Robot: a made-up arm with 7 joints.
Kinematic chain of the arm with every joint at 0, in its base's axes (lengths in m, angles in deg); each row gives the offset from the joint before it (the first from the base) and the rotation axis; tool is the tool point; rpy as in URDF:
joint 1: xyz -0.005 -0.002 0.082 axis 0 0.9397 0.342
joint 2: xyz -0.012 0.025 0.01 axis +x
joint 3: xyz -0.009 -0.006 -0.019 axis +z
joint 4: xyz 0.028 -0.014 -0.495 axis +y
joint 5: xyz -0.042 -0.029 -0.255 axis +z
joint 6: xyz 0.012 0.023 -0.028 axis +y
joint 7: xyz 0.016 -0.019 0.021 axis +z
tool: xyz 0.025 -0.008 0.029 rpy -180 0 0
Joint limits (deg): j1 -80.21..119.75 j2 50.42..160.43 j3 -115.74..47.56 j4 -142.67..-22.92 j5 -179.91..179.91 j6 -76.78..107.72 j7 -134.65..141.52
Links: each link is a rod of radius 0.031 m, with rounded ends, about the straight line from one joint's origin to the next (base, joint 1, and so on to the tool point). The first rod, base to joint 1, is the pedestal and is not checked.
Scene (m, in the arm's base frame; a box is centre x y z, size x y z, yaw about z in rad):
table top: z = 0
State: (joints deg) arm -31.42 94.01 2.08 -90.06 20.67 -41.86 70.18
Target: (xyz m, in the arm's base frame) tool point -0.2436 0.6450 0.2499
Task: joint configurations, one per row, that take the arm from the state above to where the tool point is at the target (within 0.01 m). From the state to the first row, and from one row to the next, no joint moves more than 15 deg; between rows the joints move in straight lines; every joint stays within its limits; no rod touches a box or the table.
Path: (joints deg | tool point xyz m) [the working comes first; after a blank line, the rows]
Joints at the target: -80.21 148.99 -102.68 -75.89 33.78 -60.75 69.30
Straight joint move there: clear.

1: -37.52 100.88 -11.02 -88.29 22.31 -44.22 70.07 | 0.2699 0.5409 0.2861
2: -43.62 107.75 -24.11 -86.52 23.95 -46.58 69.96 | 0.2414 0.5550 0.3152
3: -49.72 114.63 -37.21 -84.75 25.59 -48.94 69.85 | 0.1953 0.5754 0.3383
4: -55.82 121.50 -50.30 -82.98 27.23 -51.30 69.74 | 0.1317 0.5991 0.3528
5: -61.91 128.37 -63.40 -81.21 28.86 -53.66 69.63 | 0.0520 0.6222 0.3550
6: -68.01 135.24 -76.49 -79.43 30.50 -56.03 69.52 | -0.0408 0.6403 0.3407
7: -74.11 142.12 -89.59 -77.66 32.14 -58.39 69.41 | -0.1417 0.6491 0.3064
8: -80.21 148.99 -102.68 -75.89 33.78 -60.75 69.30 | -0.2436 0.6450 0.2499

